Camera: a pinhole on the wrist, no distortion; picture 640 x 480 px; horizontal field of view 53.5 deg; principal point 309.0 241.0 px. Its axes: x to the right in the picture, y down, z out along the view. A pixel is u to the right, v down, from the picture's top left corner.
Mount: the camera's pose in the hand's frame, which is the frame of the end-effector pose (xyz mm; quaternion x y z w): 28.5 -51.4 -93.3 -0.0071 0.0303 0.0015 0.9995
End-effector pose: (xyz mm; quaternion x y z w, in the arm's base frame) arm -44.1 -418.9 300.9 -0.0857 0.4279 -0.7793 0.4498
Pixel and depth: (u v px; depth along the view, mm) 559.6 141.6 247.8
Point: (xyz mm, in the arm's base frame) -103.3 -596.2 421.7
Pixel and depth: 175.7 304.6 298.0
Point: 61.8 -524.9 446.4
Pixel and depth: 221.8 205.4 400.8
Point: 75.2 -584.7 544.4
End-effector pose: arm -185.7 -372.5 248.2 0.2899 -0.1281 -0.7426 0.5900
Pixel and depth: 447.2 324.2 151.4
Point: -251.1 -440.0 257.3
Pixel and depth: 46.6 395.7 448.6
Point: -328.7 -321.7 609.4
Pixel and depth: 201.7 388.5 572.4
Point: -389.7 -437.7 690.5
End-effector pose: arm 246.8 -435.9 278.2 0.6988 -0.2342 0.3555 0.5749
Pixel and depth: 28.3 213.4 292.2
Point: 285.4 -629.0 158.6
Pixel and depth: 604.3 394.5 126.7
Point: 327.8 -452.1 336.4
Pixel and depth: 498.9 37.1 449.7
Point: 586.9 -715.9 273.6
